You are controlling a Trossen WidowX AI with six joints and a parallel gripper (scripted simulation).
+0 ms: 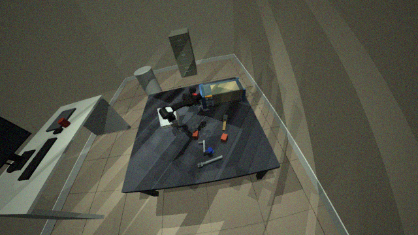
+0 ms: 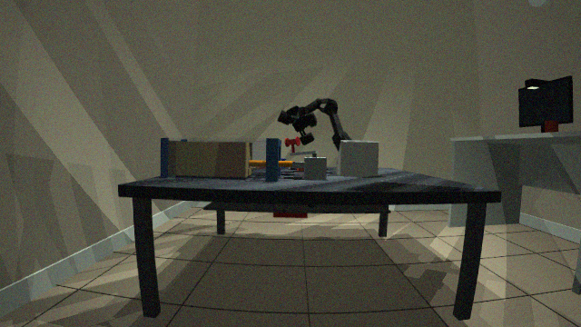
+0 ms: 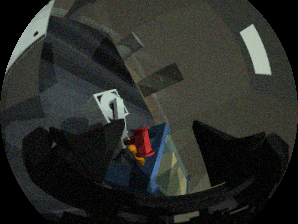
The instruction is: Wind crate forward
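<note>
Now: the crank arm 11 cm below my gripper tip, 5 cm to the left of it and 1 cm ahead of it. Round my gripper tip: grey winch 19 cm below, 9 cm to the left, 6 cm behind; red knob 8 cm below, 5 cm ahead, 3 cm to the left; blue frame 12 cm ahead, 11 cm below, 7 cm to the left.
</note>
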